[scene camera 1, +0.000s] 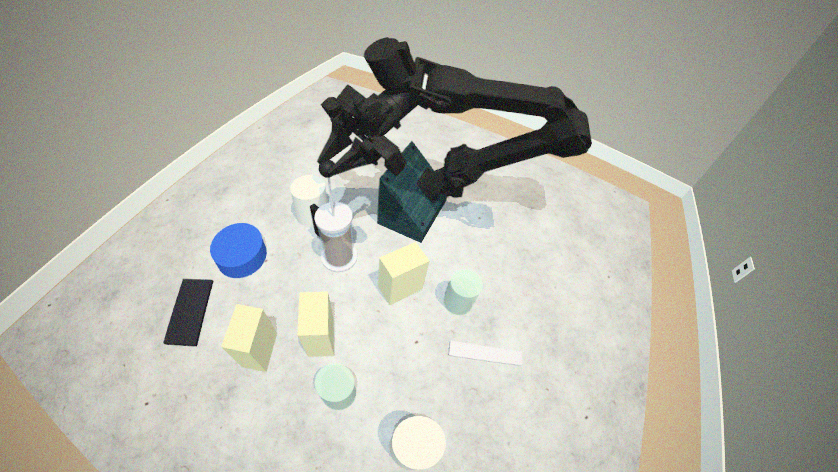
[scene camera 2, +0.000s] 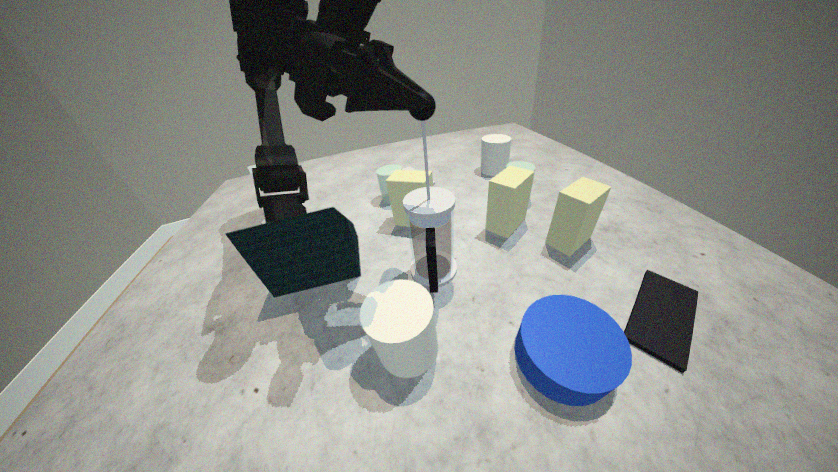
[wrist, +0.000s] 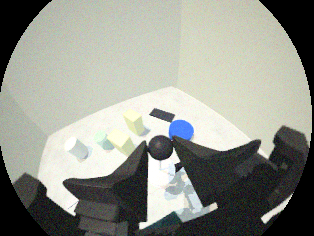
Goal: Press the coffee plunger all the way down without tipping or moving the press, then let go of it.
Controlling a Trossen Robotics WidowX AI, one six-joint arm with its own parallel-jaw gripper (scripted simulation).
Path:
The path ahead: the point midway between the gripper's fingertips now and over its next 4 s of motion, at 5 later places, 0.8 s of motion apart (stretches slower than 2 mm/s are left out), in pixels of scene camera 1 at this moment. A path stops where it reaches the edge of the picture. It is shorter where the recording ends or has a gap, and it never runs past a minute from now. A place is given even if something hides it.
My gripper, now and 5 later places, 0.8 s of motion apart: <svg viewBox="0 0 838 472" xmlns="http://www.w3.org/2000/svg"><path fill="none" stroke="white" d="M323 168L319 181L315 198L311 207L311 209L312 206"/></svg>

